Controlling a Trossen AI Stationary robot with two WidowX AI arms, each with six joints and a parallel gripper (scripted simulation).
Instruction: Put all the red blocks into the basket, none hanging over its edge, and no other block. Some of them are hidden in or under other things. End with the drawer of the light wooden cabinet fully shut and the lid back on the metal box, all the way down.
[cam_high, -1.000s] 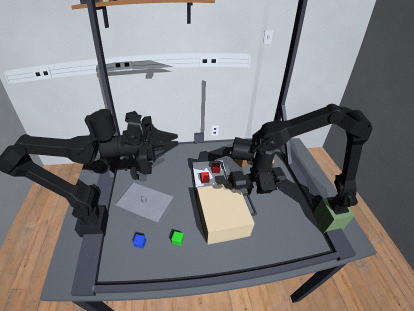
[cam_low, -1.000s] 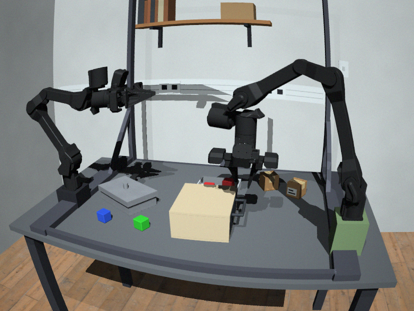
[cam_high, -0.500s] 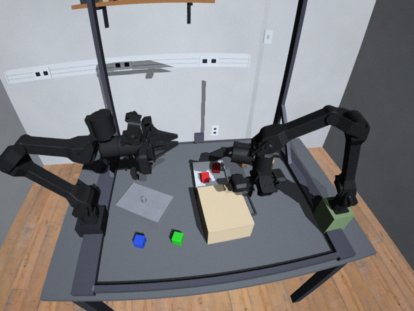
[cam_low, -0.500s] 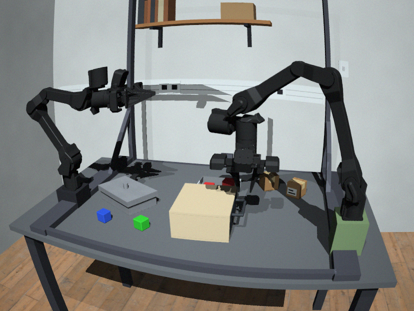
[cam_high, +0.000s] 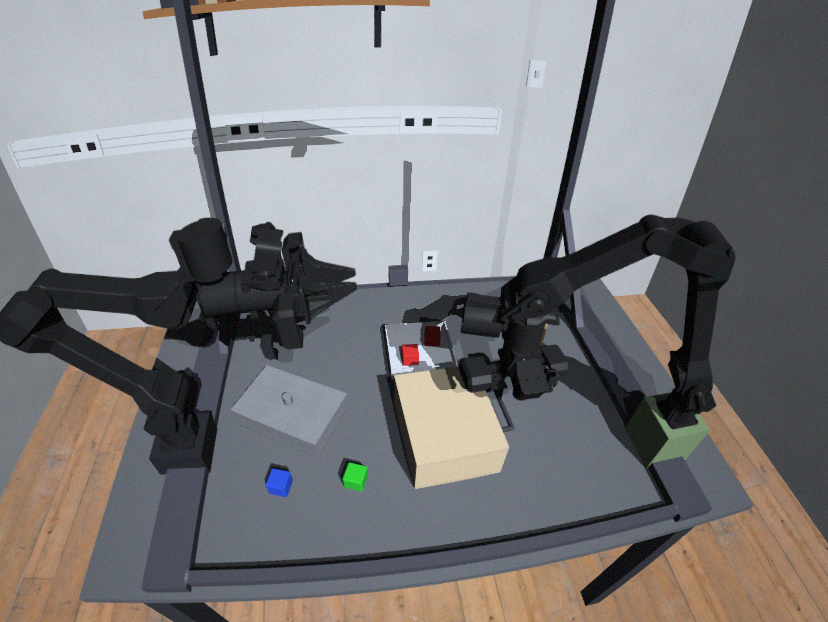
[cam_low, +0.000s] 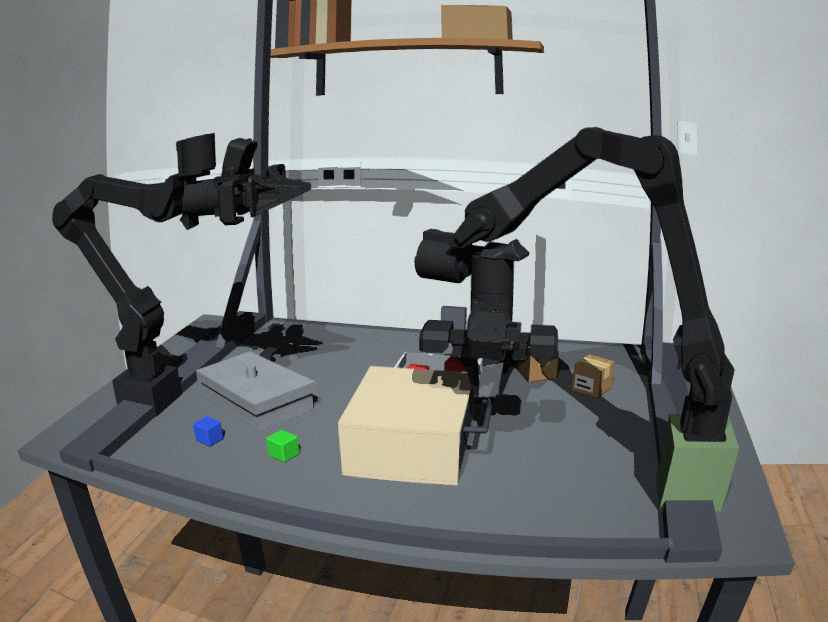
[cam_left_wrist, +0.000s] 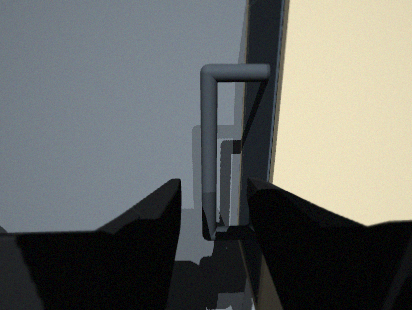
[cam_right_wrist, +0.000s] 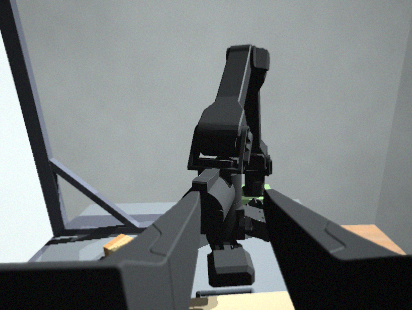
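My left gripper is now 9 cm to the left of the drawer, 9 cm above it and 1 cm short of it. The rest, counted from my left hand: grey lid (41 cm to the right, 8 cm below, 2 cm behind); white basket (21 cm behind, 15 cm to the right, 12 cm below); light wooden cabinet (12 cm to the right, 9 cm below, 2 cm ahead).
Right now the light wooden cabinet is 1 cm behind my right hand, 18 cm to the left of it and 34 cm below it. Also, from my right hand: grey lid (5 cm behind, 12 cm to the right, 33 cm below); blue block (10 cm ahead, 12 cm to the right, 36 cm below); metal box (5 cm behind, 12 cm to the right, 35 cm below).
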